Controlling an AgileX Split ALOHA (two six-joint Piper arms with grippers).
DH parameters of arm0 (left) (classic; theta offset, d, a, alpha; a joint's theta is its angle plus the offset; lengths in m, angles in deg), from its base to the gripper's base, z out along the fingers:
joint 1: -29.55 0.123 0 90
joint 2: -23.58 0 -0.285 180
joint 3: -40.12 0 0.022 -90
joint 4: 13.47 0.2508 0 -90
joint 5: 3.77 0 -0.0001 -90
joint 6: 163.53 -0.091 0 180
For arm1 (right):
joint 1: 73.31 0.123 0 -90
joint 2: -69.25 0 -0.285 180
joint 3: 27.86 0 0.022 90
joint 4: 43.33 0.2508 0 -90
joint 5: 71.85 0 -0.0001 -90
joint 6: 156.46 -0.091 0 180
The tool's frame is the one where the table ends.
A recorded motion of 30 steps. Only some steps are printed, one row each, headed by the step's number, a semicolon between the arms.
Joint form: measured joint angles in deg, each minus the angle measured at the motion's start. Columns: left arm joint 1, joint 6, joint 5, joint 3, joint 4, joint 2; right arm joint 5, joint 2, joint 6, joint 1, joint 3, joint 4.
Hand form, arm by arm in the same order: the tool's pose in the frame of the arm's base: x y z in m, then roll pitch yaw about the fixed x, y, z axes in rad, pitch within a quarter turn. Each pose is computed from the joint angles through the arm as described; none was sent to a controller.
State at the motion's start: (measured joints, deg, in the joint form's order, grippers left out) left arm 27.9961 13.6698 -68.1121 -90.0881 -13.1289 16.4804; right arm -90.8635 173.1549 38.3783 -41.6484 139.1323 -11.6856
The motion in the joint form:
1: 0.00 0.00 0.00 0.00 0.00 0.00; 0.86 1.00 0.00 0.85 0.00 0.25
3: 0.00 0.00 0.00 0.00 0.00 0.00; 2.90 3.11 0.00 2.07 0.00 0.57
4: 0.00 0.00 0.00 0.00 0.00 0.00; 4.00 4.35 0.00 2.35 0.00 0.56
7: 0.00 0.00 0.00 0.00 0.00 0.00; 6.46 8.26 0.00 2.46 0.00 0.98
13: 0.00 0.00 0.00 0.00 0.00 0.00; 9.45 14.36 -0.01 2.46 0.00 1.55
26: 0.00 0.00 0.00 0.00 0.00 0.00; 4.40 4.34 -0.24 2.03 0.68 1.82
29: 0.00 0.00 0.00 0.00 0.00 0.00; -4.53 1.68 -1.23 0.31 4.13 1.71
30: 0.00 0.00 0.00 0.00 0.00 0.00; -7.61 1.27 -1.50 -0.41 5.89 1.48
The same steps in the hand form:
1: -0.0070 0.0007 0.2664 3.0517 1.0232 3.0155; 0.3042 0.2117 0.2386 2.7178 0.7311 -2.9423
3: -0.0070 0.0007 0.2664 3.0517 1.0232 3.0155; 0.3056 0.2203 0.2268 2.7264 0.7265 -2.9345
4: -0.0070 0.0007 0.2664 3.0517 1.0232 3.0155; 0.3078 0.2229 0.2196 2.7358 0.7235 -2.9321
7: -0.0070 0.0007 0.2664 3.0517 1.0232 3.0155; 0.3153 0.2266 0.1956 2.7596 0.6963 -2.9379
13: -0.0070 0.0007 0.2664 3.0517 1.0232 3.0155; 0.3240 0.2296 0.1564 2.8015 0.6421 -2.9405
26: -0.0070 0.0007 0.2664 3.0517 1.0232 3.0155; 0.3111 0.2227 0.2237 2.7021 0.7316 -2.9775
29: -0.0070 0.0007 0.2664 3.0517 1.0232 3.0155; 0.3094 0.2168 0.2515 2.6552 0.6873 -2.9729
30: -0.0070 0.0007 0.2664 3.0517 1.0232 3.0155; 0.3109 0.2148 0.2608 2.6456 0.6755 -2.9661

